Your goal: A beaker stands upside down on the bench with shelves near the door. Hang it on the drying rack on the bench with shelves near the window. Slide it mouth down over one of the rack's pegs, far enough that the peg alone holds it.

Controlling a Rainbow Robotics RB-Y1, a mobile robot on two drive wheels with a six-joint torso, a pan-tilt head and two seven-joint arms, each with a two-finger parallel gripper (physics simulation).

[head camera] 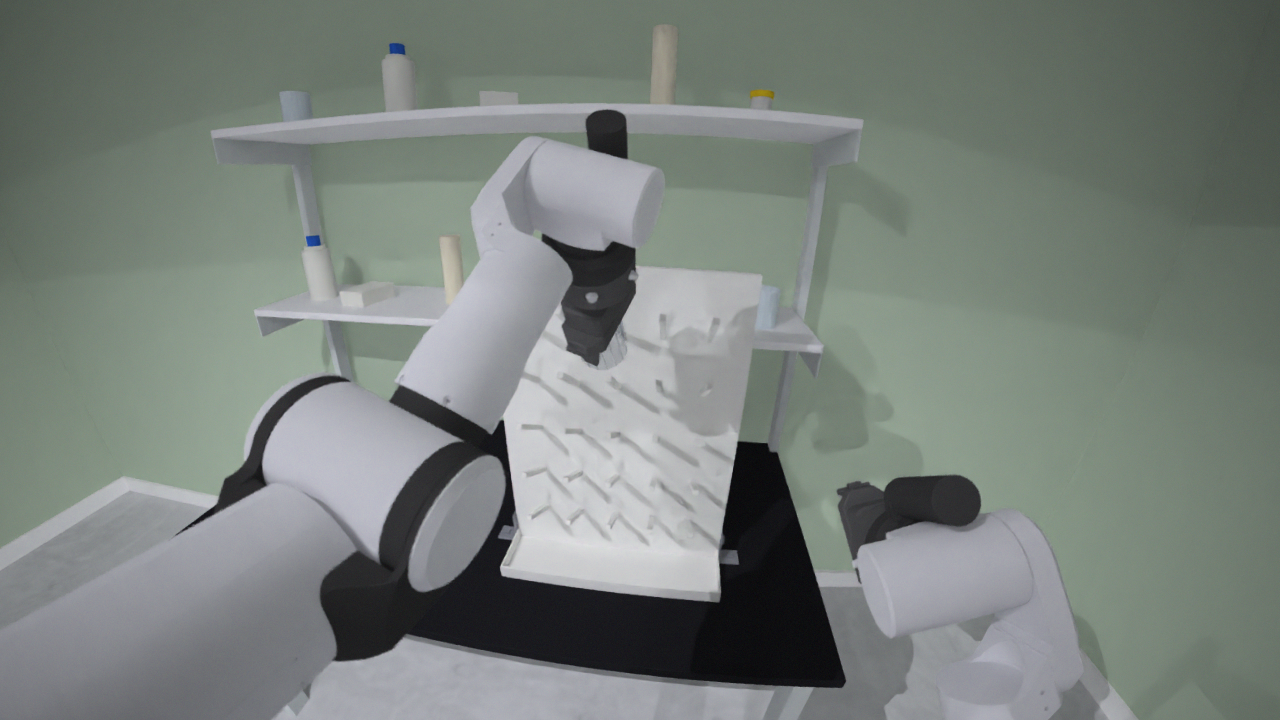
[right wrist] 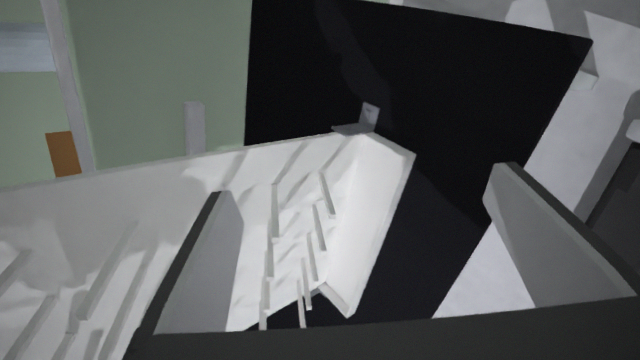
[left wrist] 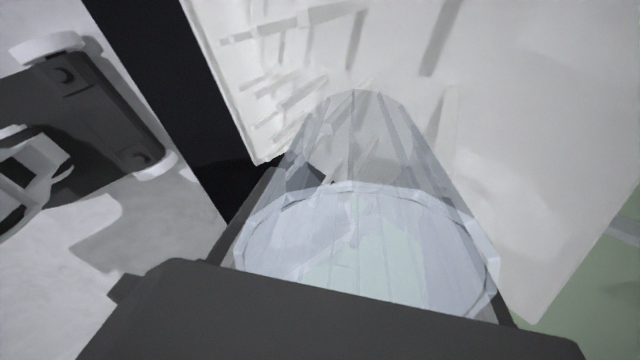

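Seen in the pictures: left gripper, between the fingertips: (head camera: 604, 337) (left wrist: 354, 195); right gripper, between the fingertips: (right wrist: 360, 194); robot's base, origin of its link: (left wrist: 115, 111).
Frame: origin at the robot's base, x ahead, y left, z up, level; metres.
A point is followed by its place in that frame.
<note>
The clear beaker (head camera: 614, 350) {x 0.332, y 0.017, z 1.316 m} (left wrist: 360, 235) {x 0.329, y 0.066, z 1.371 m} is held in my left gripper (head camera: 594, 354) {x 0.354, y 0.031, z 1.326 m} (left wrist: 354, 195) {x 0.354, y 0.031, z 1.326 m}, in front of the upper left part of the white drying rack (head camera: 698, 295) {x 0.484, y -0.111, z 1.357 m} (left wrist: 560, 150) {x 0.494, y -0.013, z 1.361 m} (right wrist: 372, 210) {x 0.421, y -0.051, z 0.767 m}. In the left wrist view one round end of the beaker is near the camera and its far end points toward the pegged board. Pegs show through the clear wall; I cannot tell whether one is inside it. The dark gripper hides much of the beaker in the head view. My right gripper (head camera: 854, 488) (right wrist: 360, 194) {x 0.194, y -0.306, z 1.130 m} is open and empty, right of the rack.
The rack stands on the black bench top (head camera: 769, 626) {x 0.303, y -0.290, z 0.763 m} (right wrist: 450, 90) {x 0.333, y -0.315, z 0.763 m}. Behind it are an upper shelf (head camera: 537, 121) {x 0.808, y 0.221, z 1.658 m} and a lower shelf (head camera: 402, 309) {x 0.806, y 0.594, z 1.220 m} with bottles, boxes and cylinders. A light blue cup (head camera: 768, 307) {x 0.739, y -0.314, z 1.273 m} stands behind the rack's right edge. My left forearm crosses the rack's left side.
</note>
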